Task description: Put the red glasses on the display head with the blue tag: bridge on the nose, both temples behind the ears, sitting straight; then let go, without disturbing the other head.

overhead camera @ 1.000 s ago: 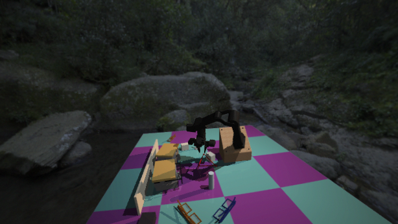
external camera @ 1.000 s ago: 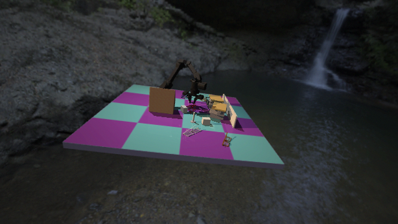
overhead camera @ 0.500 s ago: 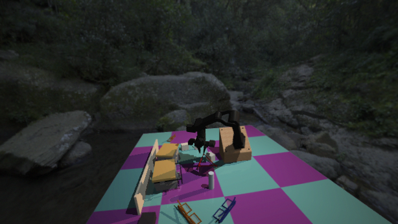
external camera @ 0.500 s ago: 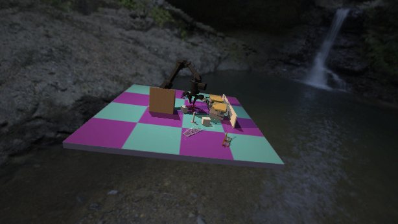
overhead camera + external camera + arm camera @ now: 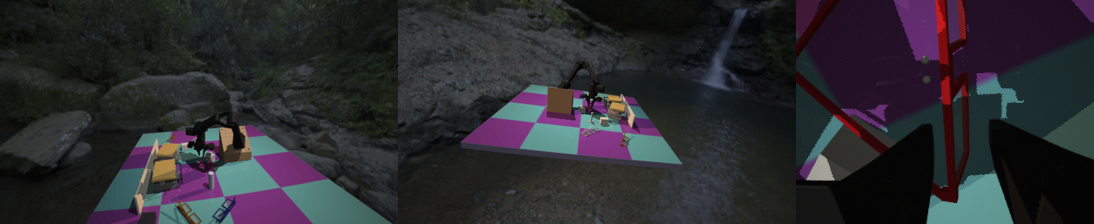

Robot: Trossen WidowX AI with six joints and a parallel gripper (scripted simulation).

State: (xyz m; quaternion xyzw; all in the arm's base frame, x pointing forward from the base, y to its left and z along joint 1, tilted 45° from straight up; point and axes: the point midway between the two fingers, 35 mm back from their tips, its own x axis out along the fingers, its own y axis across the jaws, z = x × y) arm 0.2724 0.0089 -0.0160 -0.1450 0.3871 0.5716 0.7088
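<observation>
Now: the red glasses 3 cm behind my gripper tip, 5 cm to the left of it and 3 cm below it. The rest, counted from my gripper tip: tall pale board: 35 cm ahead, 6 cm to the left.
</observation>
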